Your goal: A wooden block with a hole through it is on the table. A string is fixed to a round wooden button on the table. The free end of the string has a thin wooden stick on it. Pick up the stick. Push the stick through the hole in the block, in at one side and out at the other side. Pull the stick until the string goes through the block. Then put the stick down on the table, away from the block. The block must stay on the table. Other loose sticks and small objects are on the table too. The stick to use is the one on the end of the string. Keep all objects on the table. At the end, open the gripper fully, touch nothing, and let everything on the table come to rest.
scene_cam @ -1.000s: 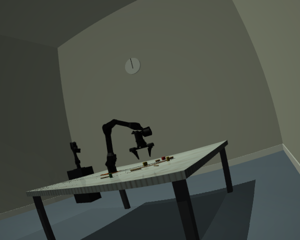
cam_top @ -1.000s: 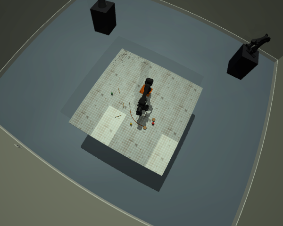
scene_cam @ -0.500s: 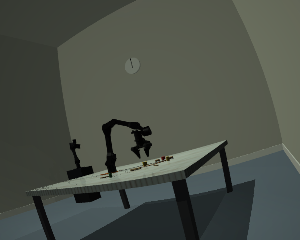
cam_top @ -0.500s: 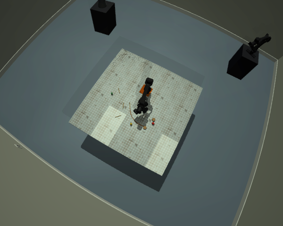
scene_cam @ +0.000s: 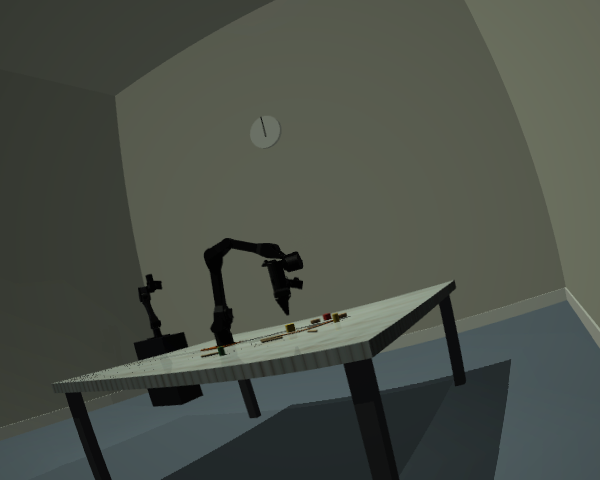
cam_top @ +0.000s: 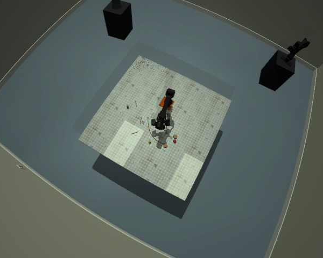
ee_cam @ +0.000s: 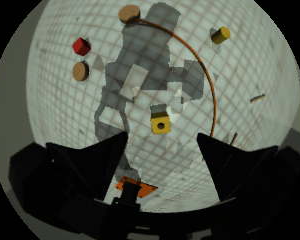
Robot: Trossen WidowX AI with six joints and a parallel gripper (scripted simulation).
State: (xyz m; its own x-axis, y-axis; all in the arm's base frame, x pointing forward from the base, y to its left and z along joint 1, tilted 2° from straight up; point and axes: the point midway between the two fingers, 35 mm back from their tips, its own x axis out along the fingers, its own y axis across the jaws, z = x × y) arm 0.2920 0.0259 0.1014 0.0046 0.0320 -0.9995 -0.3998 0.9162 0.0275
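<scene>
My gripper tip is 5 cm above the yellow wooden block. The rest, counted from my gripper tip: red cube 8 cm ahead, 20 cm to the left, 5 cm below; round wooden disc 3 cm ahead, 19 cm to the left, 6 cm below; round wooden button 17 cm ahead, 13 cm to the left, 6 cm below.
</scene>
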